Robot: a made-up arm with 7 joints. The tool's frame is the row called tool.
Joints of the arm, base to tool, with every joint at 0 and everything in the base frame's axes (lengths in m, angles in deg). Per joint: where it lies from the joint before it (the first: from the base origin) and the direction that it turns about. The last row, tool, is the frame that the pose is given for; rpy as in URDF.
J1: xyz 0.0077 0.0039 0.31 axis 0 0 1
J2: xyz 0.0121 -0.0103 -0.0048 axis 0 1 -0.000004
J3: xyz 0.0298 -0.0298 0.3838 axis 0 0 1
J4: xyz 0.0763 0.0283 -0.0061 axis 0 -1 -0.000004
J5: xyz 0.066 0.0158 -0.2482 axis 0 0.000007 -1
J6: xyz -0.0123 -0.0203 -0.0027 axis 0 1 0.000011
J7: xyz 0.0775 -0.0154 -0.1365 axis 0 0.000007 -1
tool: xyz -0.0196 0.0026 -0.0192 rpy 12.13 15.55 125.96
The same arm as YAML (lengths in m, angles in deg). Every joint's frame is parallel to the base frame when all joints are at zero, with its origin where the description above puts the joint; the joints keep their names.
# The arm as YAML. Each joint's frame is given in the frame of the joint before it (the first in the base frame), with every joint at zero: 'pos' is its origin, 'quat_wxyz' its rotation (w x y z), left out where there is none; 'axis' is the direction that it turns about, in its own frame. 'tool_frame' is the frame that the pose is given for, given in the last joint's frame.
length_unit: m
angle_unit: deg
joints:
  - joint: J1
    pos: [0.0077, 0.0039, 0.31]
    axis: [0.0, 0.0, 1.0]
  - joint: J2
    pos: [0.0121, -0.0103, -0.0048]
    axis: [0.0, 1.0, 0.0]
  - joint: J3
    pos: [0.0298, -0.0298, 0.3838]
    axis: [0.0, 0.0, 1.0]
  - joint: J4
    pos: [0.0763, 0.0283, -0.0061]
    axis: [0.0, -1.0, 0.0]
  - joint: J5
    pos: [0.066, 0.0158, -0.2482]
    axis: [0.0, 0.0, -1.0]
  - joint: J6
    pos: [-0.0123, -0.0203, -0.0027]
    axis: [0.0, 1.0, 0.0]
  - joint: J7
    pos: [0.0775, -0.0154, -0.1365]
    axis: [0.0, 0.0, -1.0]
tool_frame:
  pos: [-0.0196, 0.0026, -0.0192]
  quat_wxyz: [0.460339, -0.072284, 0.154374, 0.871224]

